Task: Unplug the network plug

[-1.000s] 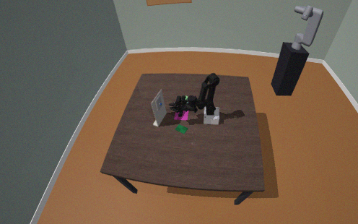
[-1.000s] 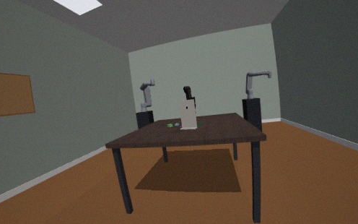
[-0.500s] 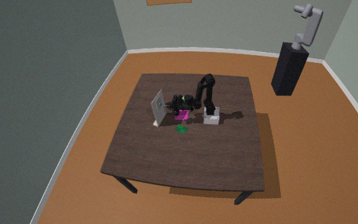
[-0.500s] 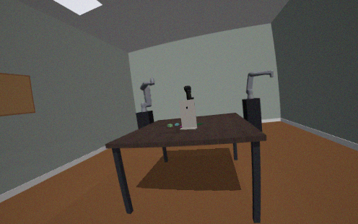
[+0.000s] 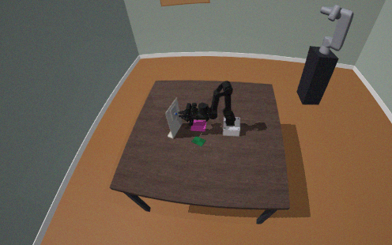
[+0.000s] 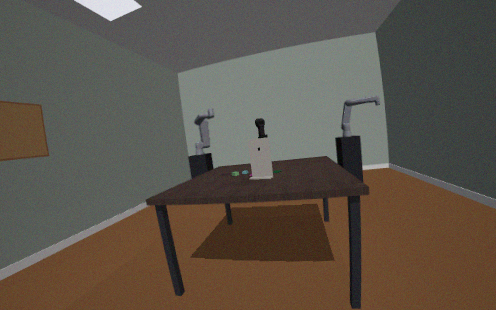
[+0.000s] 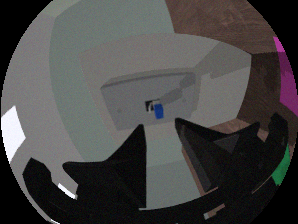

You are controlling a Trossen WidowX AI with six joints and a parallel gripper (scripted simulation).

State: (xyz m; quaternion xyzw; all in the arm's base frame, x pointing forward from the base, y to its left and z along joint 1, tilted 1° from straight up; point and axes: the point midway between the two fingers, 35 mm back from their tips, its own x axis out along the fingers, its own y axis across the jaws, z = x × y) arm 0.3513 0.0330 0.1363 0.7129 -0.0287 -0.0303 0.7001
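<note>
Now: the plug 3 cm ahead of my gripper tip and 1 cm to the right of it. Round my gripper tip: magenta marked square 21 cm below, 13 cm behind, 7 cm to the right; white upright panel 8 cm below, 5 cm ahead, 2 cm to the right.
</note>
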